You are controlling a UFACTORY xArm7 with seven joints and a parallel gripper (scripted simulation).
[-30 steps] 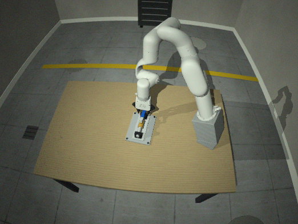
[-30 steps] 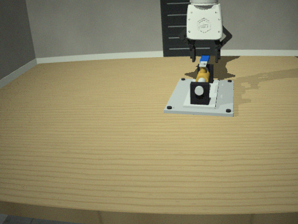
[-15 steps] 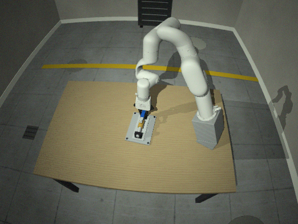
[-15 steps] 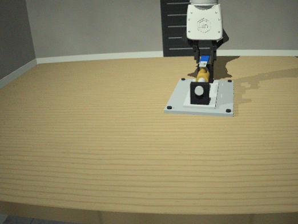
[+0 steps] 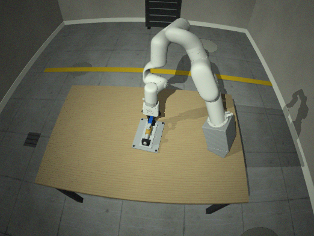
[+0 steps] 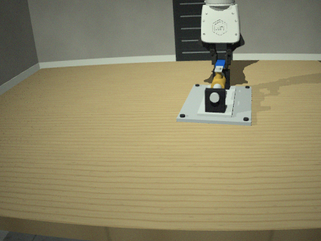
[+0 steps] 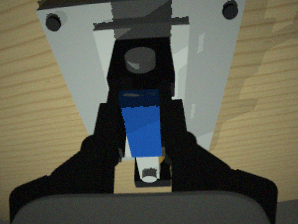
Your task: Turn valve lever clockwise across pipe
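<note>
Now: hand 4 cm to the right of the blue lever and 1 cm short of it.
</note>
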